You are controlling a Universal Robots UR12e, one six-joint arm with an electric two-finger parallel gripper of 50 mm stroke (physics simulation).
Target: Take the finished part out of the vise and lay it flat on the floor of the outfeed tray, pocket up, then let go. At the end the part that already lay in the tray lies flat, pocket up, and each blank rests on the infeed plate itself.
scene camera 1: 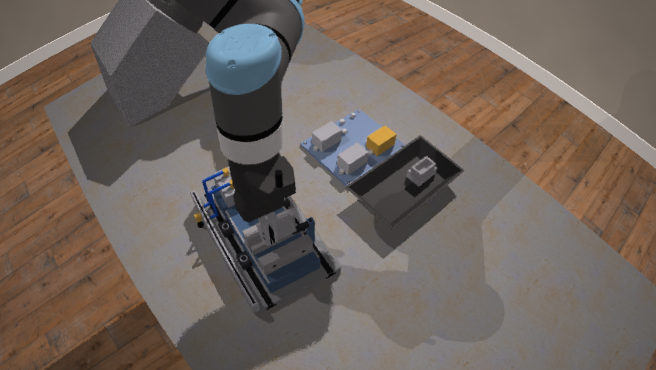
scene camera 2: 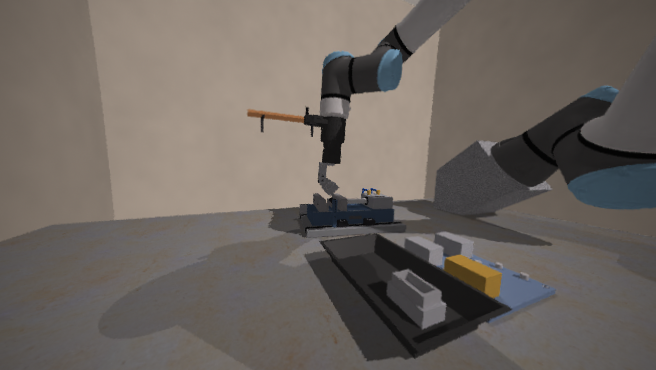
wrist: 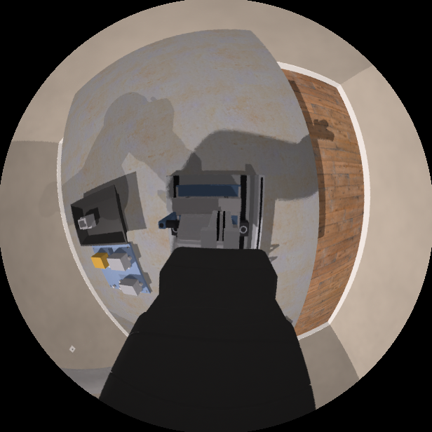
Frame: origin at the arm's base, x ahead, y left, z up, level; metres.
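Where they show: gripper, fingertip midpoint: [scene camera 1: 270, 239] [scene camera 2: 321, 183]; arm's base, origin of the base link: [scene camera 1: 170, 14] [scene camera 2: 514, 164].
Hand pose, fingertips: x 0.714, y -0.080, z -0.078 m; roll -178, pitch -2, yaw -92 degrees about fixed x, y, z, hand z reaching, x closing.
Things, the pixels of their top centre, and the offset from my fingertips.
- grey finished part, middle of its top: [scene camera 1: 276, 220] [scene camera 2: 328, 178] 0.017 m up, 0.016 m back, 0.024 m left
- blue vise, middle of its top: [scene camera 1: 257, 209] [scene camera 2: 349, 194] 0.035 m down, 0.088 m back, 0.019 m left
- blue infeed plate, middle of its top: [scene camera 1: 354, 144] [scene camera 2: 457, 266] 0.126 m down, 0.190 m back, 0.324 m left
- yellow block, middle of its top: [scene camera 2: 471, 264] [scene camera 1: 382, 135] 0.091 m down, 0.153 m back, 0.374 m left
My gripper [scene camera 1: 271, 233] [scene camera 2: 324, 180] [wrist: 221, 219] is shut on the grey finished part [scene camera 1: 286, 225] [scene camera 2: 330, 188] [wrist: 194, 229]. In scene camera 2 the part looks tilted and hangs just above the jaws of the blue vise [scene camera 1: 295, 276] [scene camera 2: 325, 216] [wrist: 208, 190]. Its pocket cannot be made out. Another finished part [scene camera 1: 420, 171] [scene camera 2: 415, 298] [wrist: 86, 222] lies flat, pocket up, in the dark outfeed tray [scene camera 1: 390, 200] [scene camera 2: 352, 261] [wrist: 104, 204]. Two grey blanks [scene camera 1: 327, 136] [scene camera 1: 353, 159] are on the blue infeed plate [scene camera 1: 358, 128] [scene camera 2: 525, 291] [wrist: 126, 278]; their undersides are hidden.
A yellow block [scene camera 1: 381, 140] [scene camera 2: 472, 276] [wrist: 100, 260] stands on the infeed plate, close to the tray wall. Small pins rise from the plate. Blue pipes [scene camera 1: 210, 192] stand at the vise's rear, and a long rail [scene camera 1: 225, 250] [scene camera 2: 355, 230] runs along it. The tray adjoins the plate.
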